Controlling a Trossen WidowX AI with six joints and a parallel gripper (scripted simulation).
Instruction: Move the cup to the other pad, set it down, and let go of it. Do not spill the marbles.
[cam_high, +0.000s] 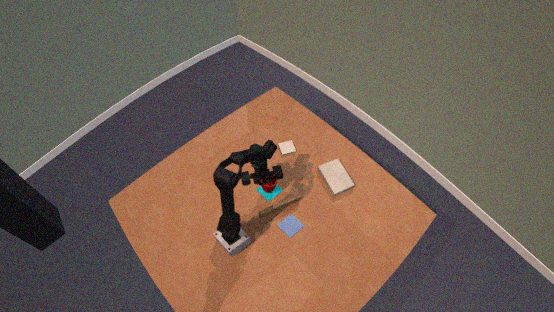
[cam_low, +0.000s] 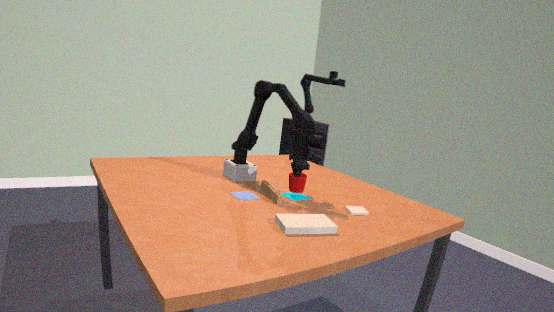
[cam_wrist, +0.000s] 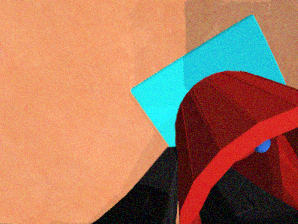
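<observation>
The blue marble is 4 cm ahead of my gripper tip, 3 cm to the right of it and 2 cm below it. Also, from my gripper tip: cyan pad 7 cm below, 3 cm ahead, 2 cm to the right; light blue pad 23 cm to the right, 7 cm below, 3 cm behind; red cup 3 cm ahead, 2 cm to the right.
</observation>
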